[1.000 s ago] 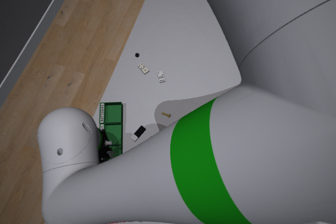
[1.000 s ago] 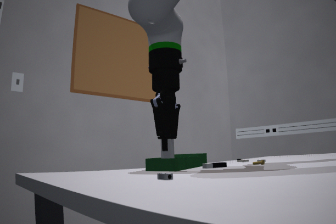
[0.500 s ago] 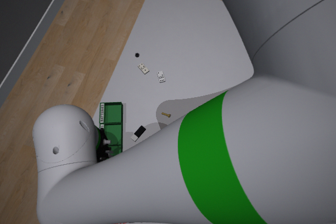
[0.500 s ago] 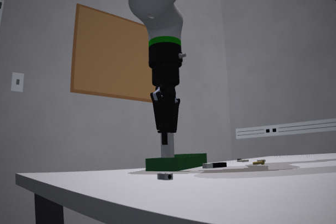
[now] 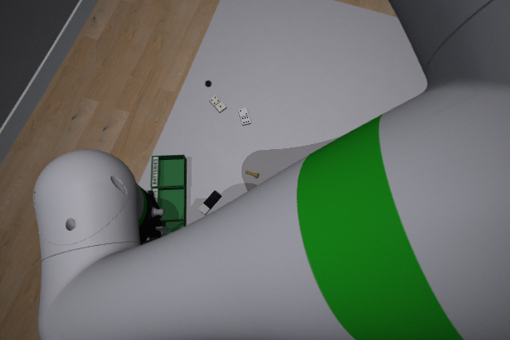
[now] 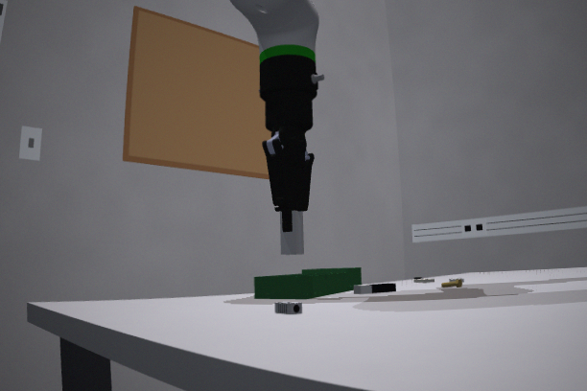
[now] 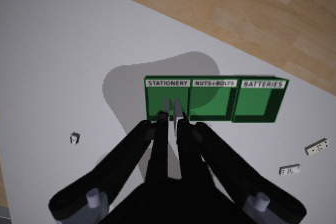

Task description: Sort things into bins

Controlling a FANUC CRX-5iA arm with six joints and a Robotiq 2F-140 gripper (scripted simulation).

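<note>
Right now my hand is 10 mm past the black nut, 450 mm to the left of it and 90 mm above it. Round my hand: brass bolt 190 mm behind, 200 mm to the right, 90 mm below; then grey sharpener 150 mm behind, 200 mm to the left, 90 mm below; then black-and-white eraser 80 mm behind, 100 mm to the right, 90 mm below.
</note>
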